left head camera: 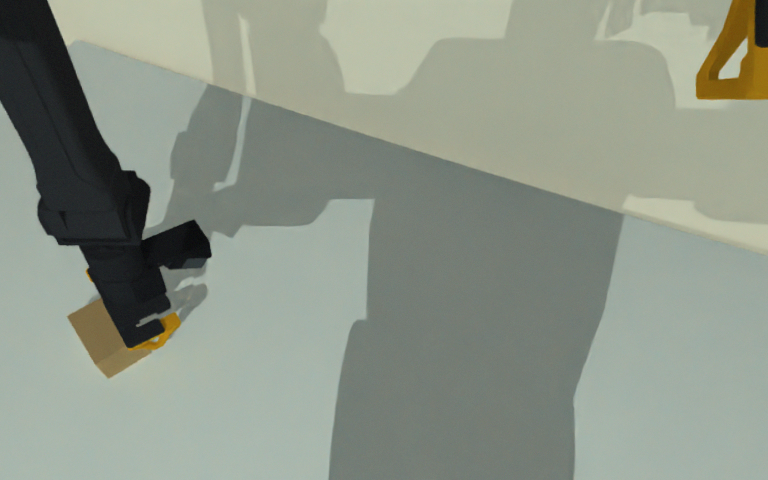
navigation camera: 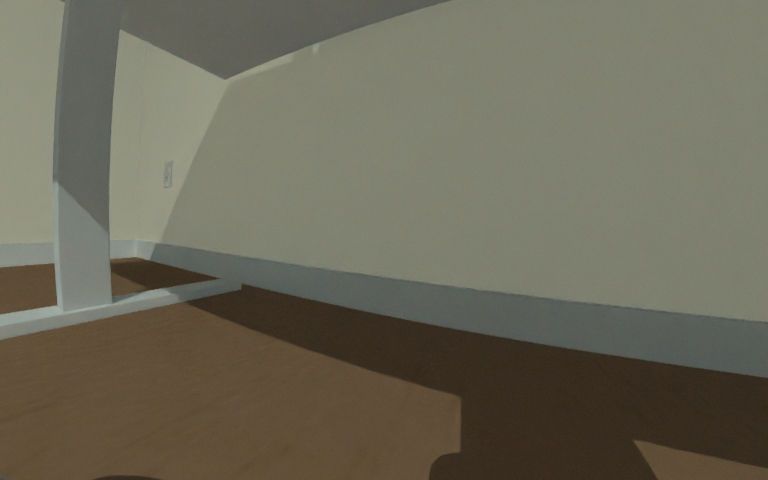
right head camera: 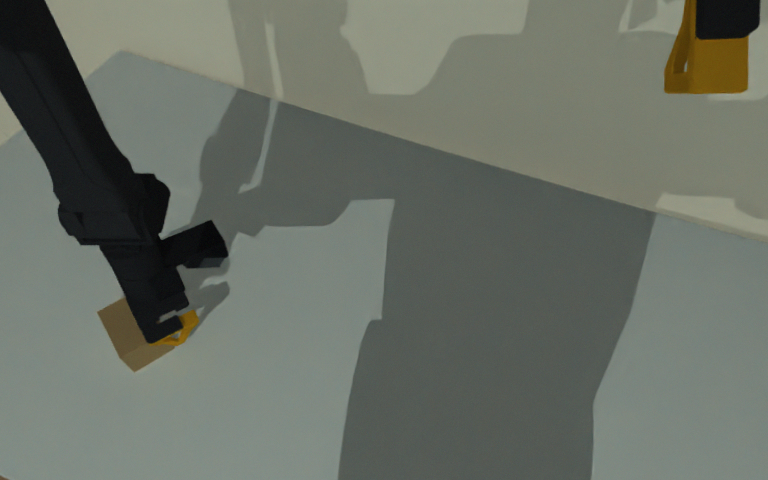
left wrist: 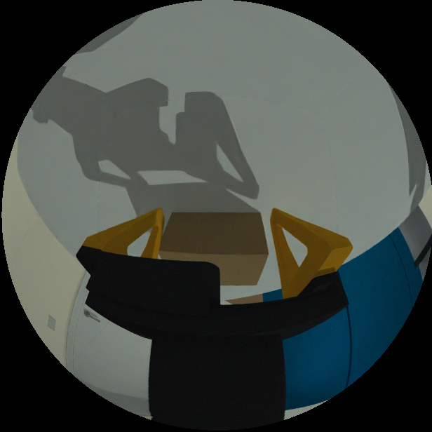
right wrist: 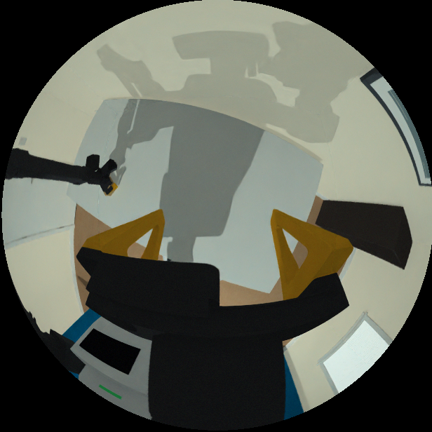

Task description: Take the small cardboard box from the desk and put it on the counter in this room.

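Observation:
The small brown cardboard box sits on the pale desk, at the lower left in both head camera views. My left gripper is open over the box. In the left wrist view its two orange fingers stand one on each side of the box, with a narrow gap at each side. The arm hides part of the box in the head views. My right gripper is open and empty, high at the upper right. The counter cannot be made out.
A cream wall runs along the desk's far edge. A white desk leg stands on a floor bar. A dark block-shaped object is beside the desk. Blue panels show beyond the desk edge.

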